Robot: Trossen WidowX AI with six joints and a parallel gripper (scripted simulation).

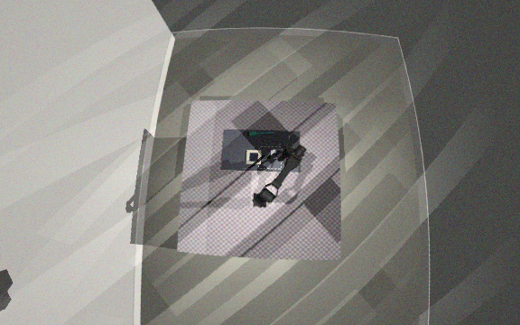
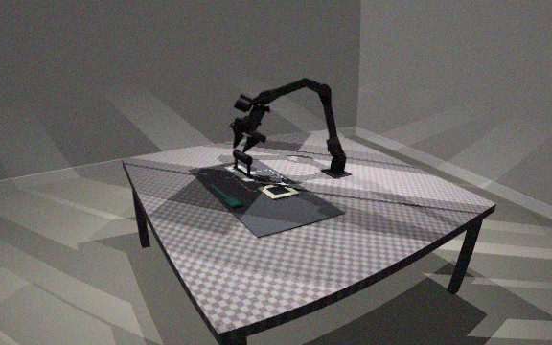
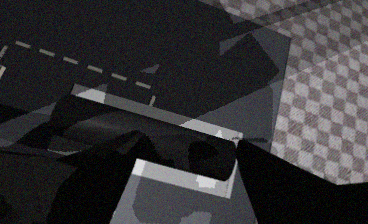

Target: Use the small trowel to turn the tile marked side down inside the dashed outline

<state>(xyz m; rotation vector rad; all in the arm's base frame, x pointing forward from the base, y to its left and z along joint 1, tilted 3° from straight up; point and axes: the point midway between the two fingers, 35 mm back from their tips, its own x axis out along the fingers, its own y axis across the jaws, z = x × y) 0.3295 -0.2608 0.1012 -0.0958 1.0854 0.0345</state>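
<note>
My gripper tip is now 200 mm to the right of the dark mat, 110 mm above it and 50 mm short of it. Also, from my gripper tip: slim teal tool: 200 mm to the left, 190 mm ahead, 90 mm below; then tile: 270 mm to the left, 90 mm below.
</note>
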